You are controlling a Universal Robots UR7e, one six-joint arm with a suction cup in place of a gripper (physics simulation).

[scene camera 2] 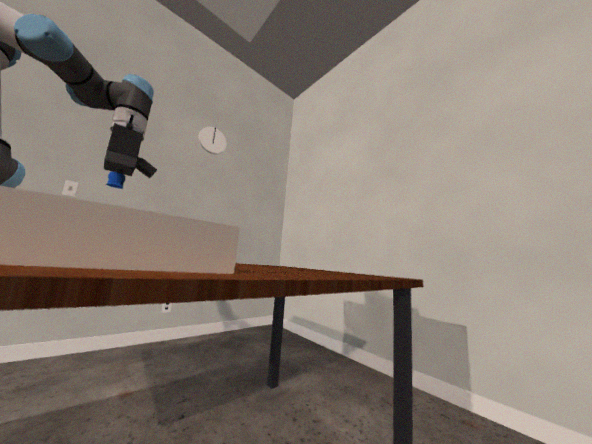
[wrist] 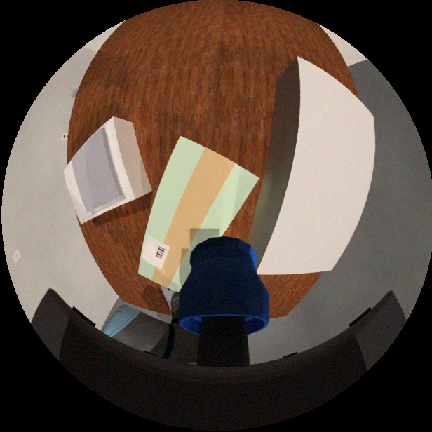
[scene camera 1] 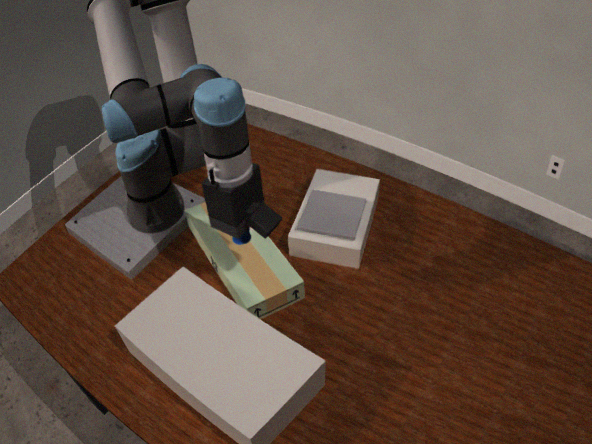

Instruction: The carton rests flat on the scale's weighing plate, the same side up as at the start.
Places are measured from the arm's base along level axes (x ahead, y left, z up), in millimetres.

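Pixels of known places: hand at its tool point: [scene camera 2: 114, 186] [scene camera 1: 241, 237]; arm's base at its link origin: [scene camera 1: 156, 211].
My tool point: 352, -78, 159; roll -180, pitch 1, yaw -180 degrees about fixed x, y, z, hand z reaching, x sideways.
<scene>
For each thing: its top centre in the pictures, then the offset to it from my tool point, as dx, dy, dz.
- carton at its top centre: [scene camera 1: 238, 243] -87, +81, -135
- white scale at its top centre: [scene camera 1: 337, 200] +44, +284, -114
- large white block at its top centre: [scene camera 1: 211, 345] [scene camera 2: 137, 217] +46, -181, -93
The carton [scene camera 1: 267, 277] [wrist: 192, 205], pale green with an orange stripe, lies flat on the table between the robot's base and the large white block. Upward arrows show on its end face in scene camera 1, and a barcode label shows on its top in the wrist view. The white scale [scene camera 1: 320, 251] [wrist: 134, 157] with its grey weighing plate [scene camera 1: 332, 214] [wrist: 95, 170] stands beside it, apart. My gripper, a blue suction cup [scene camera 1: 241, 238] [scene camera 2: 115, 180] [wrist: 223, 285], is open and hangs above the carton, with nothing attached. The white block hides the carton in scene camera 2.
The large white block [scene camera 1: 220, 350] [scene camera 2: 120, 240] [wrist: 325, 170] lies close to the carton's side opposite the scale. The arm's grey base plate [scene camera 1: 100, 225] is near the carton's far end. The wall runs behind the scale.
</scene>
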